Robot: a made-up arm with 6 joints.
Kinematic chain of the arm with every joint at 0, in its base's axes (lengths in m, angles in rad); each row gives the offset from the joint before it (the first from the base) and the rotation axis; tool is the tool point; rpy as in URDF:
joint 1: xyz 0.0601 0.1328 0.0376 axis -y
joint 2: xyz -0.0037 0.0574 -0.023 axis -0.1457 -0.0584 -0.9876
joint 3: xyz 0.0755 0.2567 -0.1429 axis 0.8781 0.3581 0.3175
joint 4: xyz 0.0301 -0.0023 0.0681 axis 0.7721 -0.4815 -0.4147
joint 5: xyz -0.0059 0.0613 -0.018 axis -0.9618 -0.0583 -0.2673
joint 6: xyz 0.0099 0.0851 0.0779 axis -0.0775 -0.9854 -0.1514
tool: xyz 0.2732 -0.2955 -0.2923 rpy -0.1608 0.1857 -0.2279
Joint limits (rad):
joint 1: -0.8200..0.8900
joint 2: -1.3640..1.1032
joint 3: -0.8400..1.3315
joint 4: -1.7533..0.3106
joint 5: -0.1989..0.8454
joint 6: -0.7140..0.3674
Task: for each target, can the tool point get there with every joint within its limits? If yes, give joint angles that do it. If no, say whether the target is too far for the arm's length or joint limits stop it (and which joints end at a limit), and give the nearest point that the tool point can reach.
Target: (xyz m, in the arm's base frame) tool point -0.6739 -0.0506 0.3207
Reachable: no: joint limits stop it (at a limit: joint 1, joint 2, joint 3, joint 5, joint 6) | nearest point -0.5154 0.2638 0.2243 | short by 0.365 m
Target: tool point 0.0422 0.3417 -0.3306
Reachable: yes | joints -0.6271 -0.5936 -0.3528 -0.4521 -0.0593 -0.2996
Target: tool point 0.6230 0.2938 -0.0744
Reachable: yes | joints 0.6186 0.2458 0.8607 -0.4087 0.4221 -0.0660
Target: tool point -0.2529 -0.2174 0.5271
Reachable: no: joint limits stop it (at a limit: joint 1, joint 2, joint 5, joint 6) | nearest point 0.0571 -0.0078 0.3367 | short by 0.420 m
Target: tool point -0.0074 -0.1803 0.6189
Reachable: no: joint limits stop it (at a limit: joint 1, joint 2, joint 5, joint 6) | nearest point 0.1398 -0.0187 0.4167 | short by 0.298 m
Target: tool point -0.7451 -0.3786 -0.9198
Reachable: no: too far | nearest point -0.1818 0.0151 -0.4640 | short by 0.825 m
